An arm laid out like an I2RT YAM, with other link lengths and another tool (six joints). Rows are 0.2 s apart.
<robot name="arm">
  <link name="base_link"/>
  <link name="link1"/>
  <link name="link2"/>
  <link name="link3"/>
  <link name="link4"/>
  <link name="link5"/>
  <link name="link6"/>
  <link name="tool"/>
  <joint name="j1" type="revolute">
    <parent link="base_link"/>
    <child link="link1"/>
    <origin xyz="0 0 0.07"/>
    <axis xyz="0 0 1"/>
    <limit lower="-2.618" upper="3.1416"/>
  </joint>
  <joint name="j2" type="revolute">
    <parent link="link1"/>
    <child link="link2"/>
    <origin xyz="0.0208 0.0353 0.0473"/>
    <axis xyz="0 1 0"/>
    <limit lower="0" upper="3.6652"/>
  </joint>
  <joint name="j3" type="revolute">
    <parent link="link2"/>
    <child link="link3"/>
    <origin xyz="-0.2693 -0.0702 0"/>
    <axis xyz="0 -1 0"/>
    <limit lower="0" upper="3.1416"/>
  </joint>
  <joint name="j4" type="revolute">
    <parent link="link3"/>
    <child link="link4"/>
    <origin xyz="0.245 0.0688 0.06"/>
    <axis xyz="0 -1 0"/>
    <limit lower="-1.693" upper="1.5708"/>
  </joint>
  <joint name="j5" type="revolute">
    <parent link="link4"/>
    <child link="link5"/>
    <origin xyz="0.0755 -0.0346 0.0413"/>
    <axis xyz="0 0 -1"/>
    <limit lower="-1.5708" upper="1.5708"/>
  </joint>
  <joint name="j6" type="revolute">
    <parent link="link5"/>
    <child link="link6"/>
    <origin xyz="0.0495 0 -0.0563"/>
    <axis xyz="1 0 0"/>
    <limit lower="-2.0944" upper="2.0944"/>
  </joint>
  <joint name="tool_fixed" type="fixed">
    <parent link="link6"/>
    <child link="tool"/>
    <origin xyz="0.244 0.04 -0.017" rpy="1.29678 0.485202 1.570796"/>
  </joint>
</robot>
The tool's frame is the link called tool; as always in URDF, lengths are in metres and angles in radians.
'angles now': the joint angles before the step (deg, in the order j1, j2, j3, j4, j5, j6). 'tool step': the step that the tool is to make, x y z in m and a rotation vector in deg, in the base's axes. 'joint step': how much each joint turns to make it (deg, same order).
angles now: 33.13 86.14 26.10 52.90 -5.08 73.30
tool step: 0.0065 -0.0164 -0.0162 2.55 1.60 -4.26
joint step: 1.05 3.50 -3.41 7.16 4.90 3.64
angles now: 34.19 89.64 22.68 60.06 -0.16 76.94
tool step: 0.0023 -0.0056 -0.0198 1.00 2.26 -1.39
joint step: 0.27 3.43 -1.33 3.43 1.37 2.30
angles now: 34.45 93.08 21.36 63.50 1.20 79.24
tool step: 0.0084 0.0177 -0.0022 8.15 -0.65 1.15
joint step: 1.06 14.87 1.66 18.33 -0.71 6.26
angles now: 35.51 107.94 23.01 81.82 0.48 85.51
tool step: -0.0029 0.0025 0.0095 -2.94 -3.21 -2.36
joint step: 3.11 -1.60 -0.11 -0.47 5.66 -4.03
